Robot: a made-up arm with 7 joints. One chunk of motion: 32 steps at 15 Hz.
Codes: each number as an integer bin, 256 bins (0 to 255) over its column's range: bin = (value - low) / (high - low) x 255, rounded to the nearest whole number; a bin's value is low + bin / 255 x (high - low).
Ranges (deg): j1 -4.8..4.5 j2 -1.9..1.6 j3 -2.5..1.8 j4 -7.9..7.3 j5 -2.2..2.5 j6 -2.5..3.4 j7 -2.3..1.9
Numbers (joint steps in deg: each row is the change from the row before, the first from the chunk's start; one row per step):
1: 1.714 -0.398 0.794 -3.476 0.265 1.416 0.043
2: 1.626 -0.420 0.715 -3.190 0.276 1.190 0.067
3: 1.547 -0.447 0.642 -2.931 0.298 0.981 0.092
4: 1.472 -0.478 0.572 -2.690 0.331 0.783 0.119
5: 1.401 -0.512 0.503 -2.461 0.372 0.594 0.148
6: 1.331 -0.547 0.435 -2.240 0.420 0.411 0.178
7: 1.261 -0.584 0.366 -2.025 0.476 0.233 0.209
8: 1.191 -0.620 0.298 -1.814 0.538 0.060 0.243
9: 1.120 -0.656 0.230 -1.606 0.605 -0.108 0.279
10: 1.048 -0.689 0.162 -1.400 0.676 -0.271 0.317
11: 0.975 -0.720 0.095 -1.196 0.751 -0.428 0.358
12: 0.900 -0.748 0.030 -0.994 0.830 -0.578 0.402
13: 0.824 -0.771 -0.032 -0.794 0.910 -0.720 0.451
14: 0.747 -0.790 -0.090 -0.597 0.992 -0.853 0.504
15: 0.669 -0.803 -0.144 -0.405 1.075 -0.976 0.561
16: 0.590 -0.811 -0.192 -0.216 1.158 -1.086 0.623
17: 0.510 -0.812 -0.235 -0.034 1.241 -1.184 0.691
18: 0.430 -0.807 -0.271 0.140 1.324 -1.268 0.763
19: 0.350 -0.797 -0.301 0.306 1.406 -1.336 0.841
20: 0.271 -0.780 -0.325 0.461 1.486 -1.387 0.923
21: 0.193 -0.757 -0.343 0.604 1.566 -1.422 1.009
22: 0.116 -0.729 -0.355 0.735 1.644 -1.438 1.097
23: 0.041 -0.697 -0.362 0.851 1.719 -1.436 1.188
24: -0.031 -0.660 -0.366 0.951 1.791 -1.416 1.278
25: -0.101 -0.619 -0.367 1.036 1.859 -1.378 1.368
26: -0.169 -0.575 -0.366 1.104 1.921 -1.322 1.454
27: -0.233 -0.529 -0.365 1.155 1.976 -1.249 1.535
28: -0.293 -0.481 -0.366 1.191 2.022 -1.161 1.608
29: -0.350 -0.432 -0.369 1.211 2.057 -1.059 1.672
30: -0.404 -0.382 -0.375 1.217 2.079 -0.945 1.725
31: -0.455 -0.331 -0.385 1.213 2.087 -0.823 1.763
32: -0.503 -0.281 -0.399 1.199 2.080 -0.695 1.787
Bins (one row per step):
1: 179 109 195 74 134 169 142
2: 176 108 191 79 134 159 144
3: 174 106 186 83 136 150 145
4: 172 104 182 87 137 142 147
5: 170 101 178 91 140 134 149
6: 168 99 174 95 142 126 150
7: 166 96 170 99 145 118 152
8: 164 93 166 102 149 111 154
9: 162 91 162 106 152 103 157
10: 160 88 158 109 156 96 159
11: 158 86 154 112 160 90 161
12: 156 84 150 116 164 83 164
13: 154 82 146 119 169 77 167
14: 152 81 143 123 173 71 170
15: 150 80 140 126 178 66 174
16: 148 79 137 129 182 61 177
17: 146 79 134 132 187 57 182
18: 143 80 132 135 191 53 186
19: 141 80 130 138 196 50 191
20: 139 82 129 140 200 48 196
21: 137 83 128 143 204 47 201
22: 135 85 127 145 209 46 206
23: 133 88 127 147 213 46 212
24: 131 90 127 148 217 47 217
25: 129 93 126 150 220 48 223
26: 127 97 127 151 224 51 228
27: 125 100 127 152 227 54 233
28: 124 103 127 153 229 58 237
29: 122 107 126 153 231 62 241
30: 121 111 126 153 232 67 244
31: 119 114 125 153 233 72 247
32: 118 118 125 153 232 78 248

